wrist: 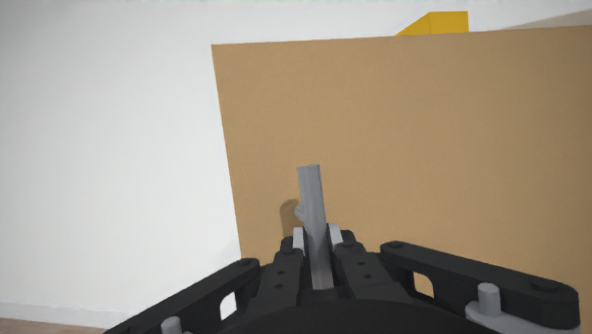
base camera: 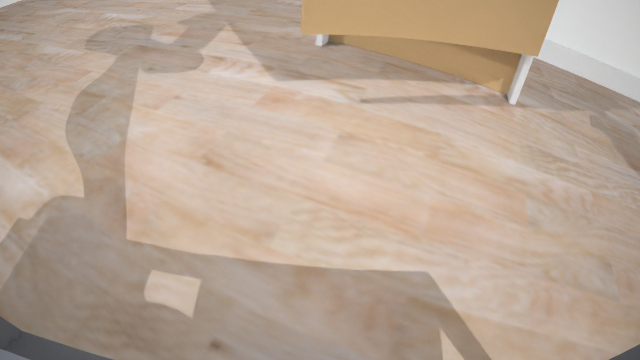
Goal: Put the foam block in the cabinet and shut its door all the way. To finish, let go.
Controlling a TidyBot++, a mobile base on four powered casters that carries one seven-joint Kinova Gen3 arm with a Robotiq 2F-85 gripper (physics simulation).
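Places are measured from the arm's base along level axes (x ahead, y left, z up), in millimetres.
Pixels of known places: gripper, fingertip midpoint: (wrist: 317,241).
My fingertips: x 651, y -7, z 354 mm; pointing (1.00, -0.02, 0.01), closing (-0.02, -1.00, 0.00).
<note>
Ahead of a thing's pixels: the offset from my fingertips to its top centre. "pt": to the spot under its first point. Level surfaces: height alone.
The cabinet door (wrist: 400,140) is a flat tan panel that fills much of the wrist view. My gripper (wrist: 317,241) is shut on the grey bar handle {pt dx -17, dy +1, dz +34 mm} (wrist: 310,187) of the door, and the handle's upper end sticks out past the fingertips. A yellow block {dx +295, dy -204, dz +205 mm} (wrist: 449,23) shows in part beyond the door's top edge; its lower part is hidden, and I cannot tell for sure that it is the foam block. In the base view the lower part of the tan cabinet (base camera: 425,20) shows at the top right. The gripper does not show there.
The cabinet stands on white legs {pt dx +164, dy -480, dz -677 mm} (base camera: 521,80), with a second tan panel (base camera: 465,62) below and behind its front one. A white wall (base camera: 600,40) (wrist: 110,150) is close beside it. Shadows of the arm and base fall on the wooden floor {dz -750 mm} (base camera: 325,175).
</note>
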